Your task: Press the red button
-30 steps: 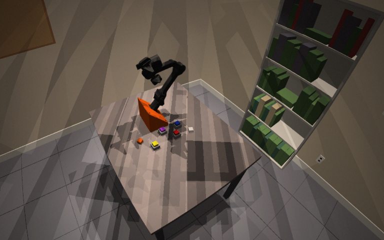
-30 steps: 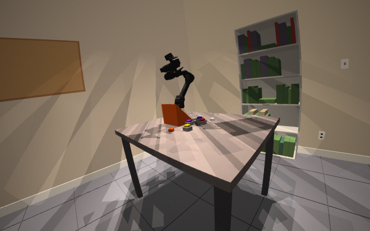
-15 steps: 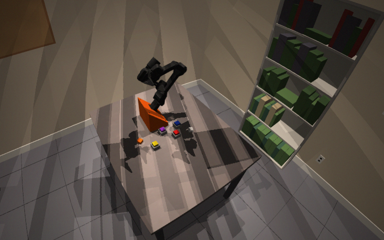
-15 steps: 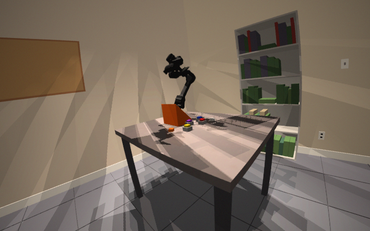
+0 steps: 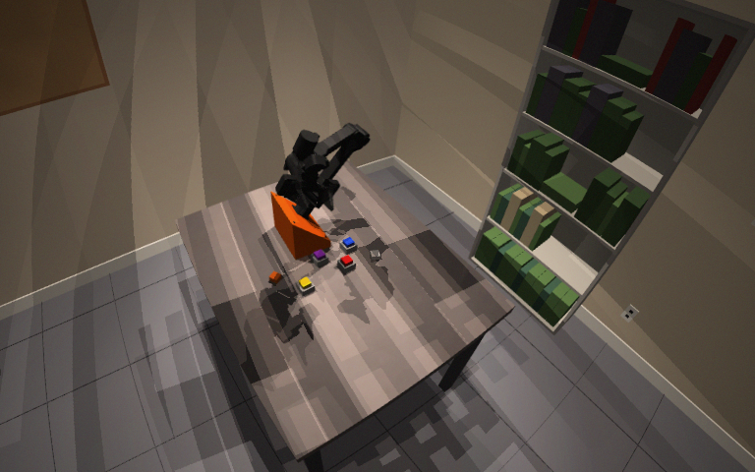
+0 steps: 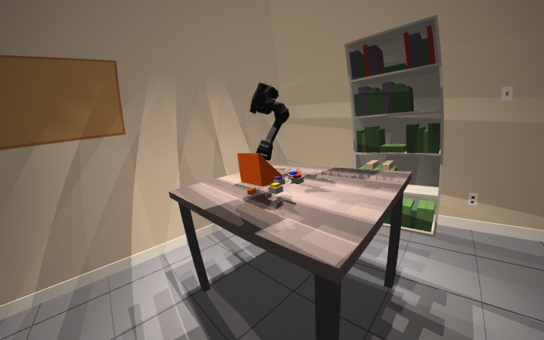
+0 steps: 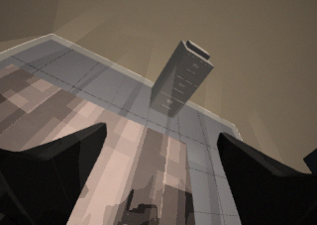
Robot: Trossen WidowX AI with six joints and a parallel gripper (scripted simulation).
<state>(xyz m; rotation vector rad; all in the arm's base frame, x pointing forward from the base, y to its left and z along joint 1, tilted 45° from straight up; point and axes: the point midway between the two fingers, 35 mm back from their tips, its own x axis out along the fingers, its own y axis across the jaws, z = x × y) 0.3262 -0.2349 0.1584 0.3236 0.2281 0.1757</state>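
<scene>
Right now my gripper tip is 350 mm above the red button, 140 mm to the right of it and 90 mm past it. From my gripper tip the other things lie so: purple button (350 mm below, 160 mm behind, 60 mm to the left); then yellow button (350 mm below, 60 mm behind, 40 mm to the right); then orange block (370 mm below, 140 mm behind, 120 mm to the right).
</scene>
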